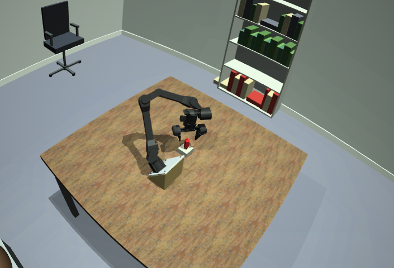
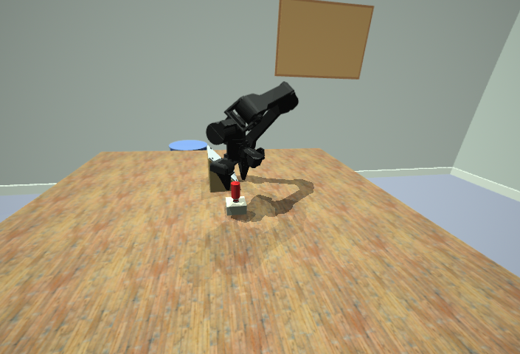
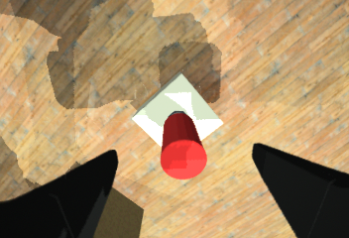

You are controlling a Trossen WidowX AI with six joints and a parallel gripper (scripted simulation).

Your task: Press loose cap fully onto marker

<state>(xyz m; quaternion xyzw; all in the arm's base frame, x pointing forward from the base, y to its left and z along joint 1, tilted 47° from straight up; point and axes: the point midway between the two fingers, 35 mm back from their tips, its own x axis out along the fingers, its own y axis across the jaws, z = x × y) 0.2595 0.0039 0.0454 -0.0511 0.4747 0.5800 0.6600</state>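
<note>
Now: the marker cap 2 cm below my gripper tip.
</note>
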